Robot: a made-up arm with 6 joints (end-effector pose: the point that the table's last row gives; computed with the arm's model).
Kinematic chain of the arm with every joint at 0, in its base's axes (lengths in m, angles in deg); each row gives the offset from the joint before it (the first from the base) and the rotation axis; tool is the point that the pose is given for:
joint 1: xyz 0 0 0.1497 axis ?
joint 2: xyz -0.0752 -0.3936 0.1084 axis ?
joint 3: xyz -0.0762 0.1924 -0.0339 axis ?
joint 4: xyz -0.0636 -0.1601 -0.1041 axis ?
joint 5: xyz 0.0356 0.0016 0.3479 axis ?
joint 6: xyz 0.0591 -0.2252 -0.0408 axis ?
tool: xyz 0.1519 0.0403 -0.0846
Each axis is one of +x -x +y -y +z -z.
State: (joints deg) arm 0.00 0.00 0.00 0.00 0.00 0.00
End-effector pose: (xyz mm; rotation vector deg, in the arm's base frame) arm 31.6 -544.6 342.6 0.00 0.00 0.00
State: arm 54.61 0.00 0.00 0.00 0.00 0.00
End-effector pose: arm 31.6 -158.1 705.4 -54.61 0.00 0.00
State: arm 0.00 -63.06 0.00 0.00 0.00 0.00
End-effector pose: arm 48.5 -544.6 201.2 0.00 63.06 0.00
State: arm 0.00 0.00 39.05 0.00 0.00 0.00
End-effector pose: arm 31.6 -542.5 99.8 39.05 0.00 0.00
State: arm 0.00 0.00 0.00 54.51 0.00 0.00
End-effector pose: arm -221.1 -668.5 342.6 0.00 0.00 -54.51
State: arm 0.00 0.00 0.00 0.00 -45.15 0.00
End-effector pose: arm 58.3 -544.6 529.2 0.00 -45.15 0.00
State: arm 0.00 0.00 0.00 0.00 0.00 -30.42
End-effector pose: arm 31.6 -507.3 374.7 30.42 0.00 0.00
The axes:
joint 1: -x
joint 2: -y
joint 3: +x
joint 4: -z
joint 5: +y
joint 6: -x

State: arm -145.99 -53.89 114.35 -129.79 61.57 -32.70
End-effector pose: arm -164.2 100.4 -68.2 -116.27 82.39 -15.93
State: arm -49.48 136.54 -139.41 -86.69 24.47 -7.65
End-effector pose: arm -54.3 -260.7 140.9 2.20 45.76 -67.14
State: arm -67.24 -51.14 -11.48 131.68 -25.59 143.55
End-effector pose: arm -149.4 -756.9 190.1 127.50 -116.15 -32.17
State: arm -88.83 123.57 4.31 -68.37 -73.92 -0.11
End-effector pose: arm -447.9 2.2 -110.7 -44.00 -166.22 -34.27
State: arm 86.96 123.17 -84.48 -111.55 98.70 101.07
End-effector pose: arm -229.4 207.0 327.0 69.13 -73.18 71.77
